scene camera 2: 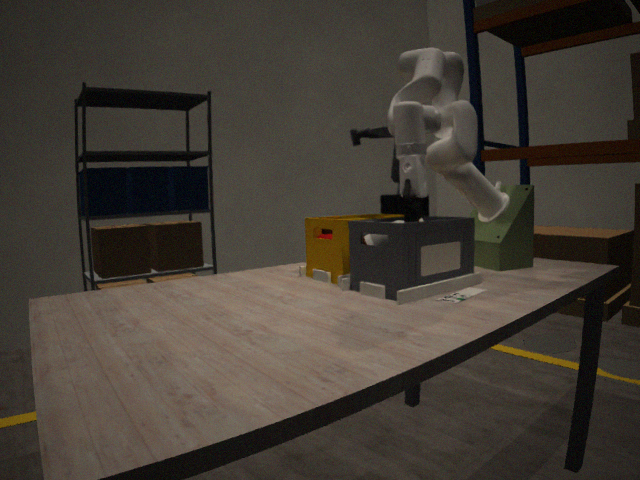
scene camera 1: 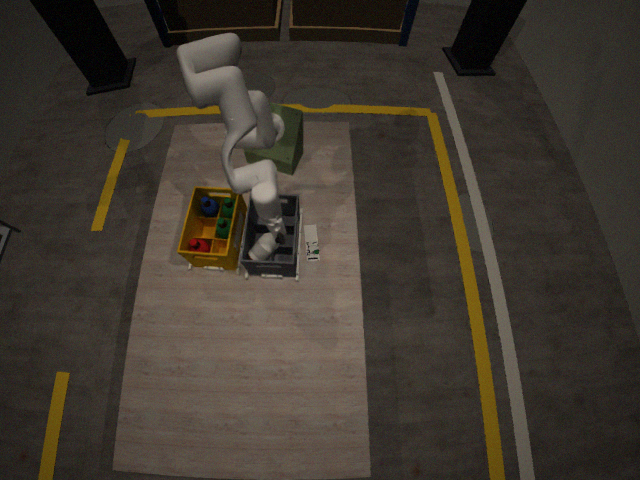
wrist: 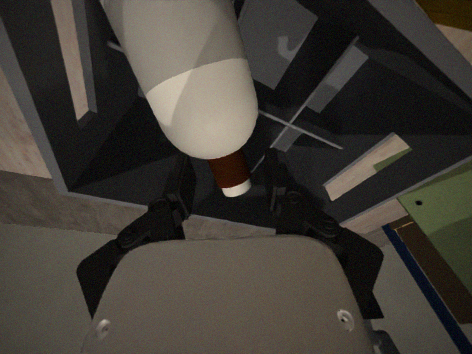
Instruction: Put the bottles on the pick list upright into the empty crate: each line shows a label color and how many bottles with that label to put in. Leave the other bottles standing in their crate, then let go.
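Places are measured from the arm's base along level axes (x back, y left, z down), in metres.
Pixels of known places: gripper, fingertip midpoint: point(wrist: 228, 164); arm's base, link origin: point(scene camera 2: 494, 208).
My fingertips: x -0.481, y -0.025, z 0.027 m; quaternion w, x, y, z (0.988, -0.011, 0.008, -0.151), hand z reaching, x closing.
Ahead of a thing's pixels: the offset from my fingertips to its top centre. Level surfaces: height alone.
A white bottle @[dx -0.026, dy -0.037, dz -0.020 m] point(scene camera 1: 262, 248) point(wrist: 200, 105) with a brown neck band and white cap lies tilted inside the dark grey crate @[dx +0.024, dy -0.018, dz -0.015 m] point(scene camera 1: 269, 268) point(scene camera 2: 382, 260) point(wrist: 115, 175). My gripper point(scene camera 1: 277, 233) point(scene camera 2: 412, 210) point(wrist: 228, 164) is open and reaches into this crate, its fingers on either side of the cap end without gripping it. The yellow crate @[dx +0.089, dy -0.241, dz -0.015 m] point(scene camera 1: 214, 260) point(scene camera 2: 320, 256) holds a blue bottle @[dx +0.185, dy -0.263, dz -0.003 m] point(scene camera 1: 209, 207), two green bottles @[dx +0.166, dy -0.175, dz -0.003 m] point(scene camera 1: 227, 208) @[dx +0.083, dy -0.201, dz -0.003 m] point(scene camera 1: 223, 227) and a red bottle @[dx +0.012, dy -0.307, dz -0.003 m] point(scene camera 1: 199, 245). The pick list @[dx +0.009, dy +0.130, dz +0.158 m] point(scene camera 1: 311, 233) point(scene camera 2: 471, 293) shows a green mark; its writing is too small to read.
The crates stand side by side on the wooden table @[dz +0.160 m] point(scene camera 1: 242, 361) point(scene camera 2: 206, 361), with low white strips at their feet. A green sloped block point(scene camera 1: 293, 139) point(scene camera 2: 504, 242) point(wrist: 440, 210) stands behind them. The yellow crate's edge also shows in the wrist view point(wrist: 450, 12).
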